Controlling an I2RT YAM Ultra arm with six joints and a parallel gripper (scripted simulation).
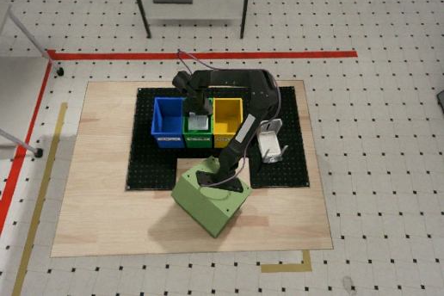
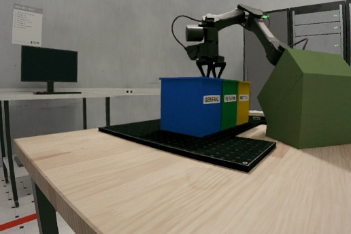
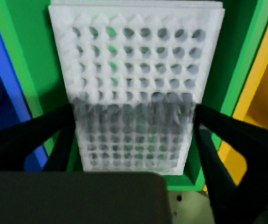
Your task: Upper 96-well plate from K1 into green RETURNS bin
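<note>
My hand is 90 mm above the green returns bin. From my hand the other things lie so: clear 96-well plate (10 mm below); yellow bin (130 mm to the right, 90 mm below, 30 mm behind); blue bin (130 mm to the left, 90 mm below, 30 mm ahead).
</note>
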